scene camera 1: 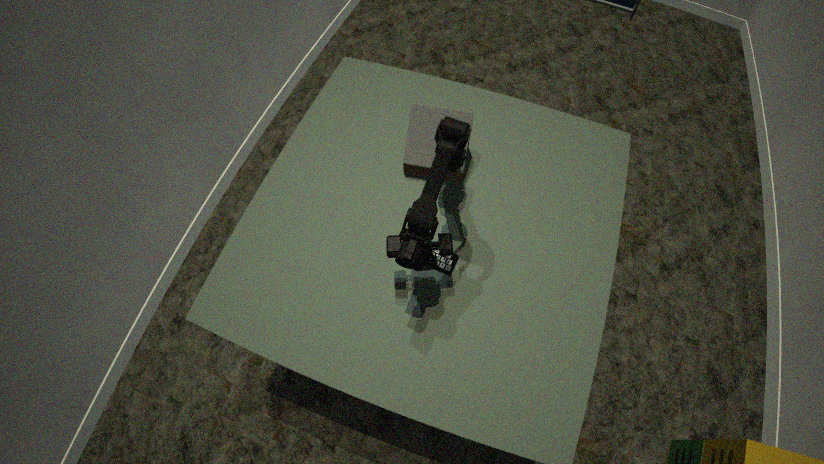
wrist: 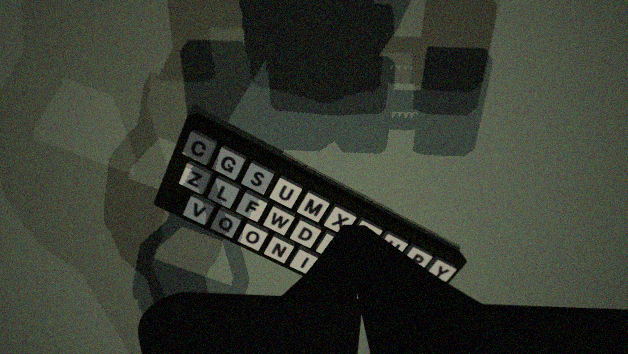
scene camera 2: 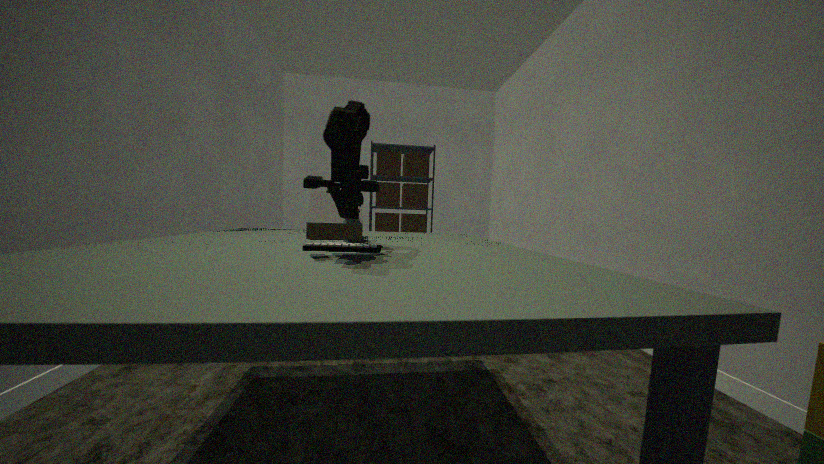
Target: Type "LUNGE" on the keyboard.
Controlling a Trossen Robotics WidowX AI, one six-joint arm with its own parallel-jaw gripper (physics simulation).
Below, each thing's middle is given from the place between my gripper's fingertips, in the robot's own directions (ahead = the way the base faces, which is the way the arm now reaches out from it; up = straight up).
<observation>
Now: hand 90 mm above the black keyboard (wrist: pixel 216 179), 50 mm past it and 10 mm to the left of it.
</observation>
